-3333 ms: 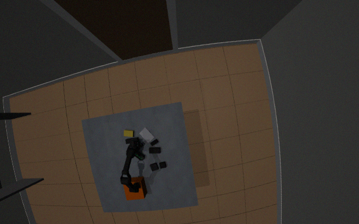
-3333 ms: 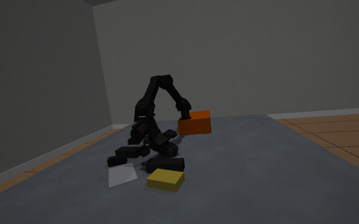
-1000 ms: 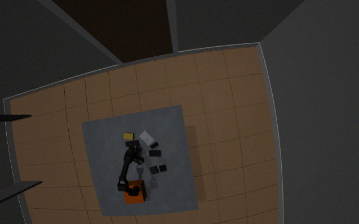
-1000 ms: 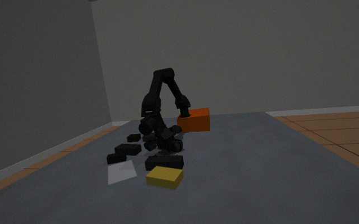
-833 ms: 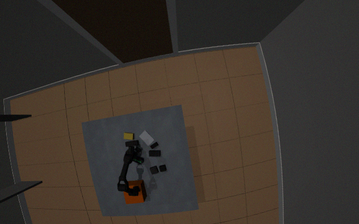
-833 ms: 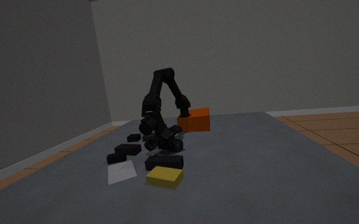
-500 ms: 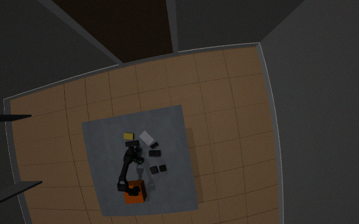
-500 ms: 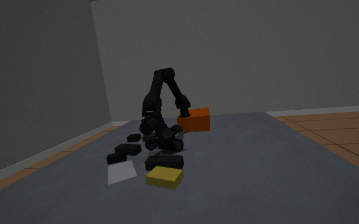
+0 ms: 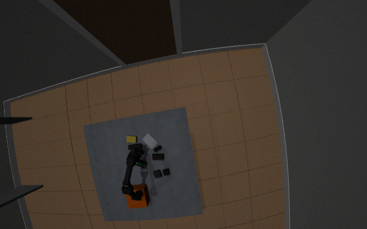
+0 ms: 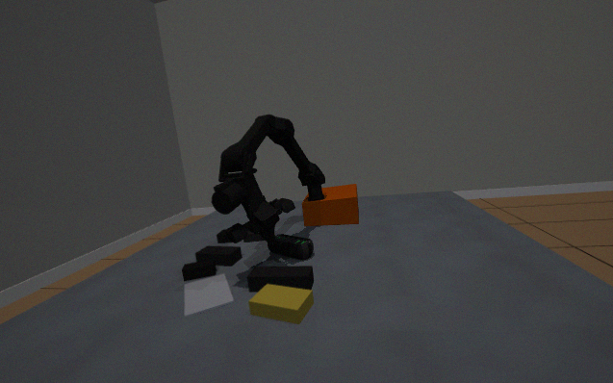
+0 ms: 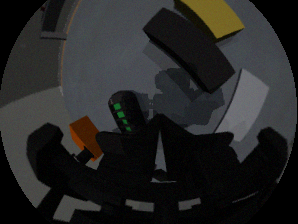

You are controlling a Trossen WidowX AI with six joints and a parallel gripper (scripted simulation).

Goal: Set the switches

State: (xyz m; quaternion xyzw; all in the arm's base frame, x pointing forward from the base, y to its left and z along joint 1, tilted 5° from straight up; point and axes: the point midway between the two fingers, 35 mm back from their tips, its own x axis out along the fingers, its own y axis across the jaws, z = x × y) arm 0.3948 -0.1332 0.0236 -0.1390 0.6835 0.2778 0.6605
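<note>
Right now my gripper tip is 110 mm short of the black module, 40 mm above it and 30 mm to the right of it. Also, from my gripper tip: yellow block: 200 mm ahead, 50 mm below, 40 mm to the left; then white plate: 150 mm to the right, 110 mm ahead, 60 mm below.
</note>
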